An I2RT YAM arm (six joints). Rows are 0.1 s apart.
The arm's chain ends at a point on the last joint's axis. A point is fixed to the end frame.
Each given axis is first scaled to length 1.
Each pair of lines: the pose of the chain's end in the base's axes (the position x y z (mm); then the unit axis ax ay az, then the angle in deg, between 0 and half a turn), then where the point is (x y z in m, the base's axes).
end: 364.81 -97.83 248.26 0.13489 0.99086 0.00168 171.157
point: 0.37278 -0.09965 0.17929
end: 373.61 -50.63 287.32 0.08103 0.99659 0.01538 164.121
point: 0.39023 -0.05097 0.21988
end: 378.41 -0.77 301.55 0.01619 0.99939 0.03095 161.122
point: 0.39862 0.00185 0.23515
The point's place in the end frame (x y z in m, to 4 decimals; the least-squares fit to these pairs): 0.0024 -0.0013 0.0694
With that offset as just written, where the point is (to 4 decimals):
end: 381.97 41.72 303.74 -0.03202 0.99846 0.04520 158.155
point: 0.4054 0.0472 0.2386
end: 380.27 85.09 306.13 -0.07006 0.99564 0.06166 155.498
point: 0.4064 0.0937 0.2424
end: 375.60 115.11 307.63 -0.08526 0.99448 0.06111 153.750
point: 0.4036 0.1241 0.2447
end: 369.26 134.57 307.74 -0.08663 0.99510 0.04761 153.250
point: 0.3979 0.1419 0.2449
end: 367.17 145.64 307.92 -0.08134 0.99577 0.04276 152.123
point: 0.3972 0.1522 0.2456
